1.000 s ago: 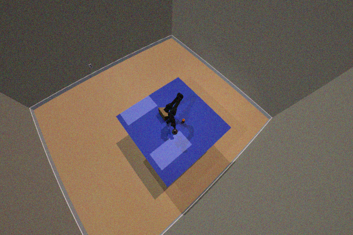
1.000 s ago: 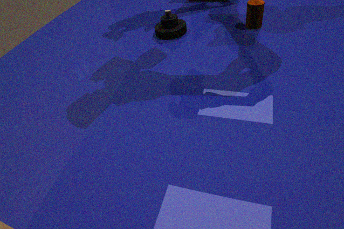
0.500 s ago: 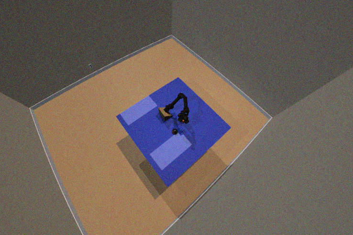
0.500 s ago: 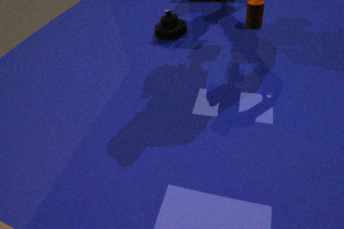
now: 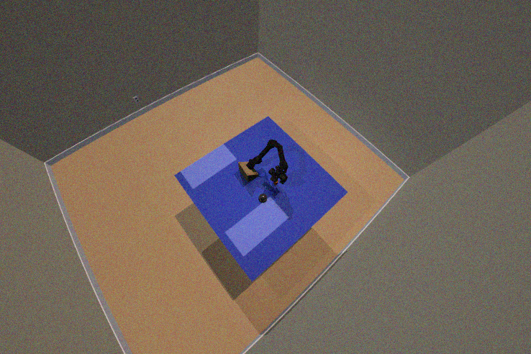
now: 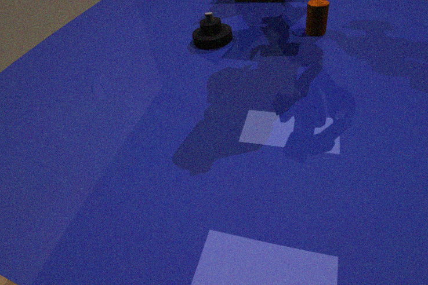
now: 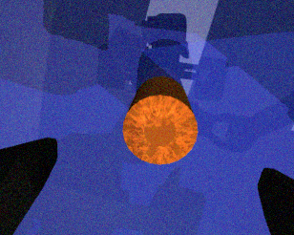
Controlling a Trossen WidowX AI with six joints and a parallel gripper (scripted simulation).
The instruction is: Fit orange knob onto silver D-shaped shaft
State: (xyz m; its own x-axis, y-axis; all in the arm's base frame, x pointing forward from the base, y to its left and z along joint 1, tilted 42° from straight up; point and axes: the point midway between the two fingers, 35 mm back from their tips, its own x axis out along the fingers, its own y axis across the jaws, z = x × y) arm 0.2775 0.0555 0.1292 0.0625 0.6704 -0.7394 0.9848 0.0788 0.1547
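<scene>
My gripper tip is now 5 cm above the orange knob. Round my gripper tip: round pedestal: 21 cm to the right, 6 cm below, 5 cm ahead.
</scene>
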